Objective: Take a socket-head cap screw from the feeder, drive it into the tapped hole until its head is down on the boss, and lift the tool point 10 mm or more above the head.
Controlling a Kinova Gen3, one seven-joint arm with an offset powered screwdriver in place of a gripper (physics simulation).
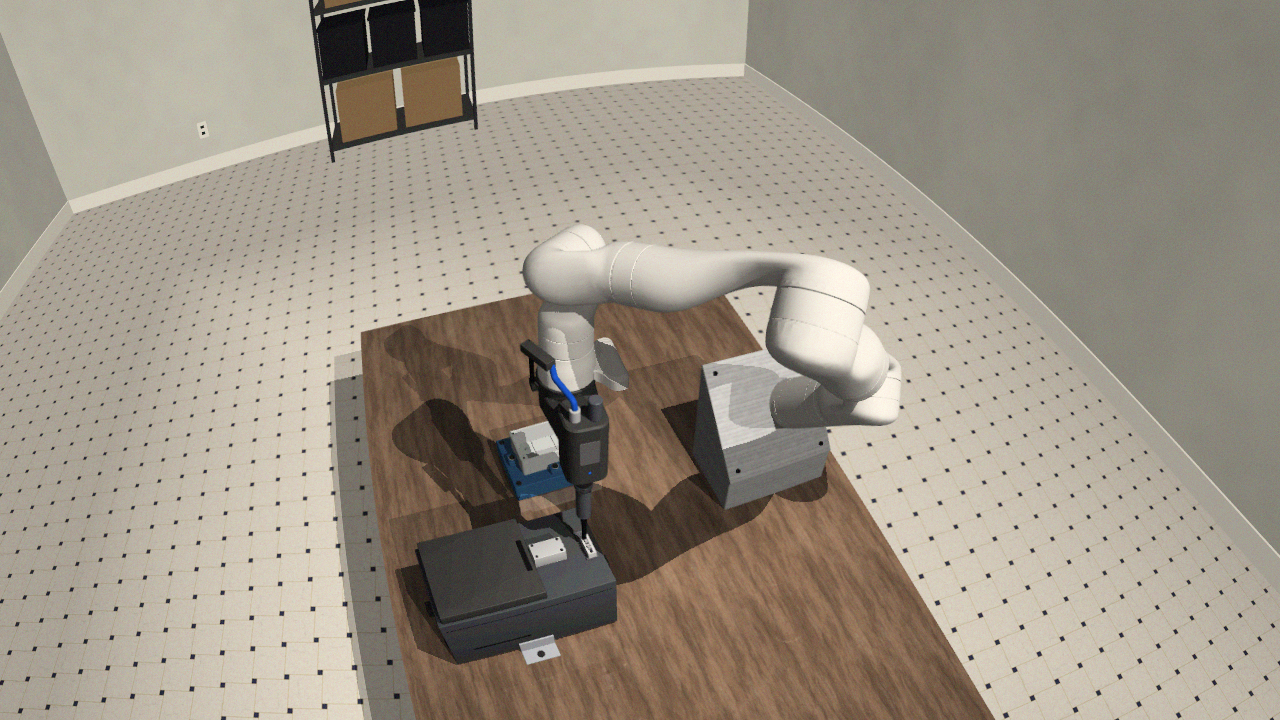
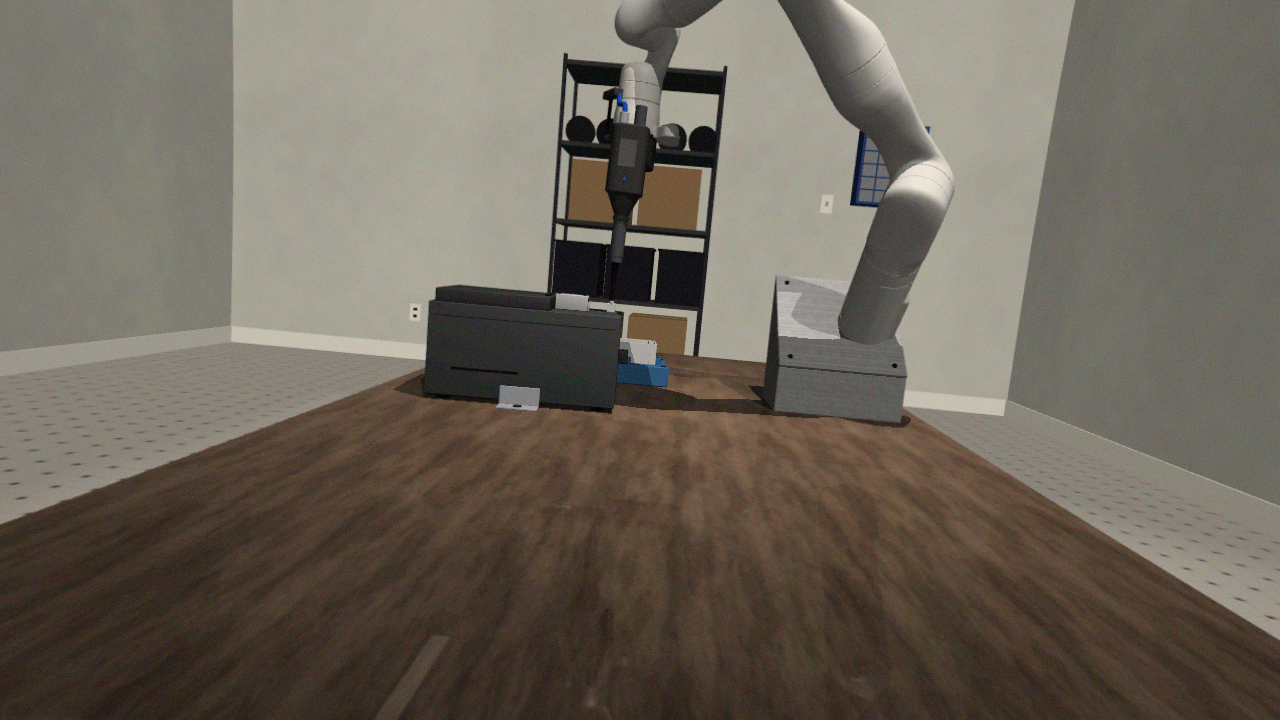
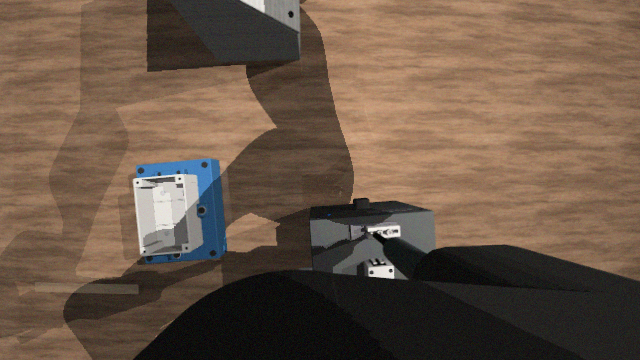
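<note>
The dark screw feeder (image 1: 577, 610) (image 2: 528, 344) (image 3: 420, 225) stands on the table, with a small white screw rail (image 1: 589, 549) (image 3: 393, 231) on its top near one edge. My black screwdriver (image 1: 584, 537) (image 2: 612, 298) (image 3: 369, 231) is upright with its tip at the rail, at or just above it. The bit covers part of the rail, and I cannot tell whether a screw is on the tip. A light grey open housing (image 1: 534, 449) (image 2: 641, 351) (image 3: 194, 225) sits in a blue fixture (image 1: 529, 488) (image 2: 648, 374) (image 3: 215, 235). I cannot make out which hole is the tapped one.
A white block (image 1: 547, 550) (image 2: 571, 302) (image 3: 381, 271) sits on the feeder beside the rail. A small metal bracket (image 1: 539, 651) (image 2: 519, 395) is at the feeder's front. The arm's grey pedestal (image 1: 769, 474) (image 2: 836, 386) (image 3: 265, 50) stands on the table. A shelf rack (image 2: 693, 80) stands behind.
</note>
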